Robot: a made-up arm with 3 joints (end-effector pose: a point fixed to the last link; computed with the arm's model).
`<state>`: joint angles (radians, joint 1 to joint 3).
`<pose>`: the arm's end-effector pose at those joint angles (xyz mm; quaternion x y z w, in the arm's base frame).
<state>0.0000 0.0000 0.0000</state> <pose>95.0 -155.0 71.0 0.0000 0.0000 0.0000 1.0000</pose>
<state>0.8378 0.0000 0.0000</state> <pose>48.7 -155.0 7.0 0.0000 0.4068 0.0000 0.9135</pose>
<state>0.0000 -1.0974 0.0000</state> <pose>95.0 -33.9 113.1 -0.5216 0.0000 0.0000 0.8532</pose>
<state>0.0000 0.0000 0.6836</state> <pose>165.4 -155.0 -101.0 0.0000 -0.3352 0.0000 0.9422</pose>
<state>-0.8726 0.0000 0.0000</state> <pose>76.4 -155.0 150.9 0.0000 -0.4226 0.0000 0.9063</pose>
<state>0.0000 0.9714 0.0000</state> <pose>95.0 -178.0 -41.4 0.4668 0.0000 0.0000 0.8844</pose>
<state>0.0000 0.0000 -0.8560</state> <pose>180.6 -155.0 284.7 0.0000 0.4151 0.0000 0.9098</pose>
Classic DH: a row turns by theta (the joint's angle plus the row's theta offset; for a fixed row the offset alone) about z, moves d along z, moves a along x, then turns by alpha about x. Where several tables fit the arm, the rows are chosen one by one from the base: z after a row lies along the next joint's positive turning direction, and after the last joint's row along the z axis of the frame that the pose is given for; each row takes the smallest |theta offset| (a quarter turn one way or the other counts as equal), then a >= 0, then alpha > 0; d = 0 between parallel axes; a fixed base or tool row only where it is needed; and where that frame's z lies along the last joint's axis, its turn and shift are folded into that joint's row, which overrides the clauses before.
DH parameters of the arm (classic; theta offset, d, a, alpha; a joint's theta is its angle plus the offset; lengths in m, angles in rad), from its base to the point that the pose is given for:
base (fixed): 0 0.091 0 -1.5708
joint 1: 1.5708 -0.06 0.098 1.5708
joint 2: 0 0.372 -0.091 1.5708
joint 3: -1.5708 0.095 0.277 1.5708
tool (fixed): 3.1416 -0.013 0 0

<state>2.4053 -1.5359 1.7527</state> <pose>-328.5 -242.3 -194.2 0.3380 0.2306 0.6069 0.6814</pose>
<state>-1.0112 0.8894 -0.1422</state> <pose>133.9 -211.0 120.4 0.3606 -0.3800 0.2346 0.8189</pose>
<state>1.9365 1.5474 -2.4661</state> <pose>-381.6 -336.5 -384.0 -0.6744 -0.5778 -0.1829 0.4217</pose>
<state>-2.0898 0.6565 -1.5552</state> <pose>-293.4 -359.7 331.8 -0.0803 -0.2500 0.3122 0.9130</pose>
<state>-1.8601 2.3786 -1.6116</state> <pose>306.3 -245.9 568.6 -0.1525 -0.0461 0.9155 0.3694</pose>
